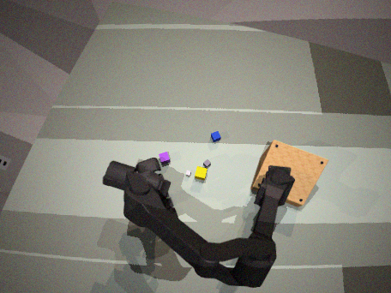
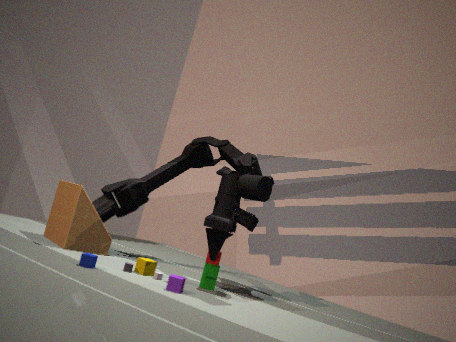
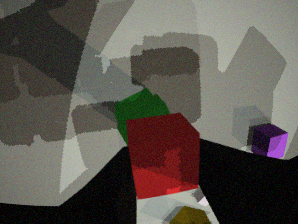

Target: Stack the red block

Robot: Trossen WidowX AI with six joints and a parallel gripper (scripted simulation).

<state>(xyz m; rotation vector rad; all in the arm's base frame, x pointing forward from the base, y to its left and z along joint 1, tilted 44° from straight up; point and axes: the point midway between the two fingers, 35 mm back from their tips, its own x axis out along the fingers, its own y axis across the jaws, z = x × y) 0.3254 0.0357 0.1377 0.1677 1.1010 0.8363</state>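
Now: gripper tip 1 cm below the red block. The rest, counted from my gripper tip: purple block (14 cm to the right, 5 cm below, 3 cm ahead); then yellow block (11 cm to the right, 10 cm behind, 5 cm below); then small green shape (2 cm below).
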